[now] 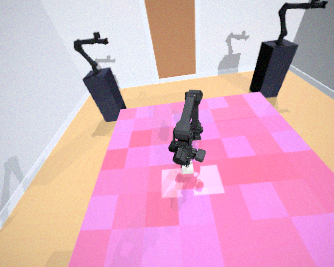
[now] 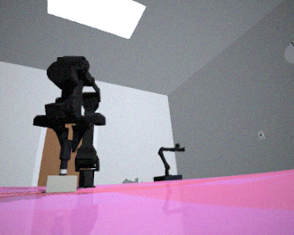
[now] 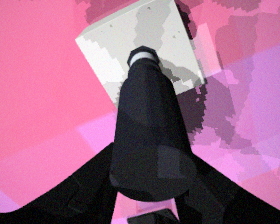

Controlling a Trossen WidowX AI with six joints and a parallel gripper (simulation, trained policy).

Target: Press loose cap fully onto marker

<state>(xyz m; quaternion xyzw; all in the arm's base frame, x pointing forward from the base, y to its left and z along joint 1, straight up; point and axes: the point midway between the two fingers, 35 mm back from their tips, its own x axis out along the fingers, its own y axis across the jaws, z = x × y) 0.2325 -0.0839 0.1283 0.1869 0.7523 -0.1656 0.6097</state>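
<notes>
My gripper tip is 20 mm short of the dark cap and 10 mm to the left of it. From my gripper tip the other things lie so: holder block: 20 mm ahead, 10 mm to the right, 80 mm below.
</notes>
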